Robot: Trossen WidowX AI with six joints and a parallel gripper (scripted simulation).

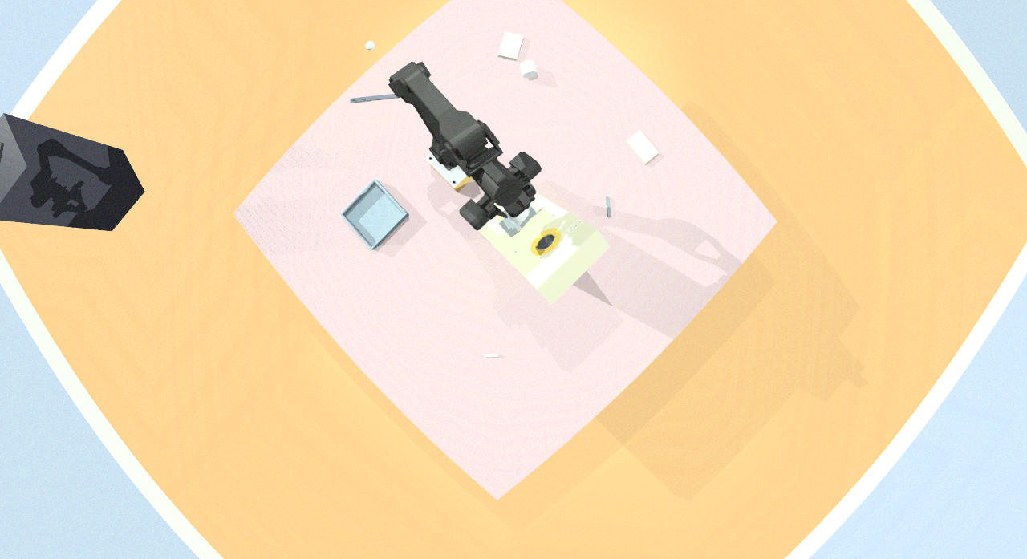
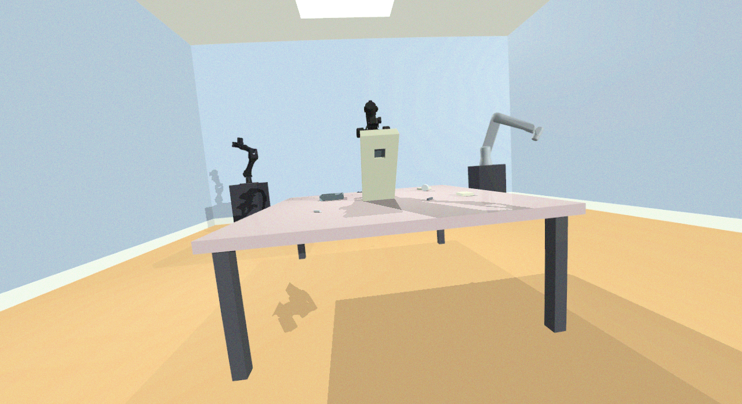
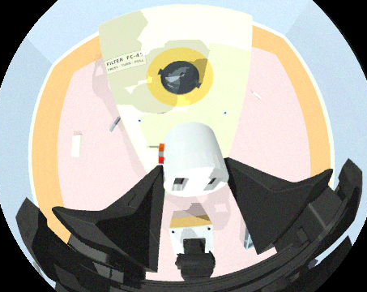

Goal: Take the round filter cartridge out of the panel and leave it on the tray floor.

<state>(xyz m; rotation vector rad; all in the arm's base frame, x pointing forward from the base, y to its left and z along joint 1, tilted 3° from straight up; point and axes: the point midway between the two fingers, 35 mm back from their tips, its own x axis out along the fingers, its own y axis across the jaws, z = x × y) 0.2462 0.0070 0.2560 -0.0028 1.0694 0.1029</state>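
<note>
Right now my gripper tip is 29 cm past the light blue tray, 30 cm to the left of it and 30 cm above it. Also, from my gripper tip: round white filter cartridge (right at my gripper tip).
</note>
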